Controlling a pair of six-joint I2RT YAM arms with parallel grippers.
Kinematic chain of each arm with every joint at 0, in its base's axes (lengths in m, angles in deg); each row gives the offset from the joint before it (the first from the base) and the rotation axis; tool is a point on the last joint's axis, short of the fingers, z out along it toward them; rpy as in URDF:
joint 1: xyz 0 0 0.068 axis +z
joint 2: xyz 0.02 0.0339 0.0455 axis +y
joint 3: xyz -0.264 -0.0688 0 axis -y
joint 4: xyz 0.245 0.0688 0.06 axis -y
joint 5: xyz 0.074 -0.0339 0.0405 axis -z
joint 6: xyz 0.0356 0 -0.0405 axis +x
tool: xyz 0 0 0 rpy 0 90 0
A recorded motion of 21 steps. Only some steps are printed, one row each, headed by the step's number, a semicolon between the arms.
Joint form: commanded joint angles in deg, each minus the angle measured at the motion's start. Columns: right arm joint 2, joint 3, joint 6, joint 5, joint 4, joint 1; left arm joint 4, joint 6, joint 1, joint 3, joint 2, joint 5.
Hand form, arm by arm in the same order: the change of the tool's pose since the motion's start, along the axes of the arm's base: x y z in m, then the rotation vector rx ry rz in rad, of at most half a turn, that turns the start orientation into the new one. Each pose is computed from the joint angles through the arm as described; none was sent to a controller.
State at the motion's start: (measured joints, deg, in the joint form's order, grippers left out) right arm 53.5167 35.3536 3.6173 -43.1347 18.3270 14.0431; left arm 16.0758 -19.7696 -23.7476 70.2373 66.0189 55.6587
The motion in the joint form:
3: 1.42 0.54 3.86 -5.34 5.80 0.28; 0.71 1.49 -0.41 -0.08 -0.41 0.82
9: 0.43 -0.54 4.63 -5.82 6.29 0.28; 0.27 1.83 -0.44 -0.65 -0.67 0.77
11: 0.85 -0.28 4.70 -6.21 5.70 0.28; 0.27 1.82 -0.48 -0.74 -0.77 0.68
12: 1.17 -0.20 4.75 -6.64 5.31 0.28; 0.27 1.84 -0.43 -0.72 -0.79 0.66
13: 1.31 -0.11 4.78 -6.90 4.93 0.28; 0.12 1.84 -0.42 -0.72 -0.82 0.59
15: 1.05 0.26 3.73 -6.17 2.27 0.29; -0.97 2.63 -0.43 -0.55 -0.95 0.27
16: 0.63 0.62 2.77 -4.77 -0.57 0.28; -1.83 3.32 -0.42 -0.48 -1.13 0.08
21: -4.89 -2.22 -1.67 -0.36 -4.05 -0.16; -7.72 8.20 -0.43 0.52 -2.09 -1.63
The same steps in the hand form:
3: 0.0012 0.0038 0.0083 0.0505 -0.0259 0.1001; -0.0039 -0.0004 0.0020 0.0009 -0.0439 -0.0154
9: -0.0028 0.0030 0.0059 0.0580 -0.0210 0.1090; -0.0041 -0.0005 -0.0009 0.0067 -0.0375 -0.0140
11: -0.0014 0.0035 0.0051 0.0555 -0.0070 0.1155; -0.0046 -0.0004 -0.0010 0.0062 -0.0373 -0.0133
12: -0.0005 0.0039 0.0038 0.0533 0.0046 0.1227; -0.0046 -0.0002 -0.0008 0.0058 -0.0382 -0.0120
13: -0.0001 0.0041 0.0032 0.0518 0.0125 0.1271; -0.0046 -0.0001 -0.0009 0.0063 -0.0361 -0.0107
15: -0.0002 0.0038 0.0019 0.0368 0.0312 0.1134; -0.0049 0.0001 -0.0011 0.0123 -0.0361 -0.0031
16: -0.0007 0.0031 0.0007 0.0221 0.0516 0.0880; -0.0055 0.0005 -0.0013 0.0174 -0.0376 0.0024
21: -0.0164 -0.0045 -0.0048 -0.0215 -0.0011 0.0037; -0.0091 0.0027 -0.0010 0.0525 -0.0538 0.0446

